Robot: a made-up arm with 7 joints.
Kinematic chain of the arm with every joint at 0, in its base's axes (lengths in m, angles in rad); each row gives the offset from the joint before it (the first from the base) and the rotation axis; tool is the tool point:
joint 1: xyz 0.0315 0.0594 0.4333 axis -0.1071 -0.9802 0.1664
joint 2: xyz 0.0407 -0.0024 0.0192 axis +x
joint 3: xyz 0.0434 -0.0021 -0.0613 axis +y
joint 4: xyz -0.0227 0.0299 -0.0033 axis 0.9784 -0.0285 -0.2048
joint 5: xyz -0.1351 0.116 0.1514 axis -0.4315 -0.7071 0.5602
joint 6: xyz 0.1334 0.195 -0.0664 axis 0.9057 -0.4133 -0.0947
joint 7: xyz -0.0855 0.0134 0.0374 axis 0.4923 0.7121 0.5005
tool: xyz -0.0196 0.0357 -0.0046
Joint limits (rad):
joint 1: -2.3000..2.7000
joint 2: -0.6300..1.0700
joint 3: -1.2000..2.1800
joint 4: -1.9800..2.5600
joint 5: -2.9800..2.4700
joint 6: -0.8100..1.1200
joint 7: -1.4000..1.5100
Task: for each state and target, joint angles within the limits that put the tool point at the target. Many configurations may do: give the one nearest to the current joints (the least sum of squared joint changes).
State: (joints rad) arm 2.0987 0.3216 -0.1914 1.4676 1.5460 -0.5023 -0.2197
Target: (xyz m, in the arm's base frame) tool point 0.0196 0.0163 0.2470
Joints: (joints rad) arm 2.3243 0.2915 -0.6356 1.8677 1.9790 -0.4412 -0.2183
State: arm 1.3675 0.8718 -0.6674 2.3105 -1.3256 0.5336 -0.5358
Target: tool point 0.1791 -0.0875 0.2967
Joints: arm 0.9721 1.0700 -1.0538 2.2142 -1.1645 0.5619 -0.5119
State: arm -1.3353 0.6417 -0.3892 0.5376 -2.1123 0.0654 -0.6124
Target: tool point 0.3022 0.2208 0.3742
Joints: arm -1.3417 0.5527 -0.1847 0.0003 -1.6433 0.0013 -0.6121
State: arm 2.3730 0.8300 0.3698 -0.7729 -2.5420 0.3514 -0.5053
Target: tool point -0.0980 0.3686 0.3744
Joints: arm 2.1030 0.9288 -0.1610 -0.9276 -1.8725 0.2692 -0.5012
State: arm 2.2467 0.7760 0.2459 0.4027 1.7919 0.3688 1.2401
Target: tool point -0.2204 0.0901 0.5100
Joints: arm 1.5103 0.8826 0.7003 0.8434 1.8799 0.5288 1.2985
